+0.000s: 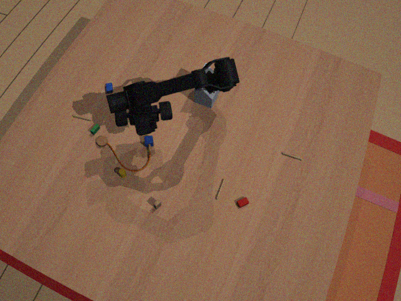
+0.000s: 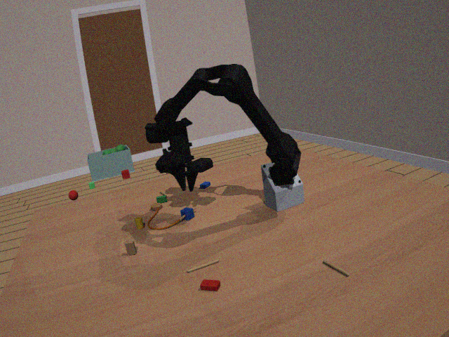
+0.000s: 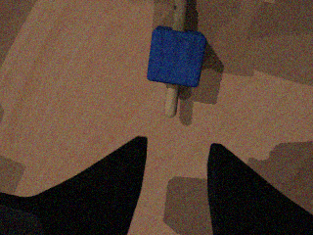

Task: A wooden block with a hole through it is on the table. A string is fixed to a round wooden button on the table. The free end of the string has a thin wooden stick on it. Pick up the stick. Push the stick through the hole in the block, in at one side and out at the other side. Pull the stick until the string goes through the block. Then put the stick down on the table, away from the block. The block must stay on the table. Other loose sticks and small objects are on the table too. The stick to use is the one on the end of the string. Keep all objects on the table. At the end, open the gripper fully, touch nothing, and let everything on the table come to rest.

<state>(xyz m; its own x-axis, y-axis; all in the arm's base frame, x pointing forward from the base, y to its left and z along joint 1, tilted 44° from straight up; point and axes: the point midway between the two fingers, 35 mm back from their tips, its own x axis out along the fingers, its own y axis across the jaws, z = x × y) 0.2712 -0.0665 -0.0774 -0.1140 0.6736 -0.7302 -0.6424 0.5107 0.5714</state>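
The thin wooden stick lies 30 mm ahead of my gripper tip, 30 mm to the left of it and 70 mm below it. Also, from my gripper tip: yellow cylinder: 170 mm ahead, 10 mm to the left, 60 mm below; then green block: 80 mm ahead, 180 mm to the right, 70 mm below; then round wooden button: 100 mm ahead, 130 mm to the right, 70 mm below.
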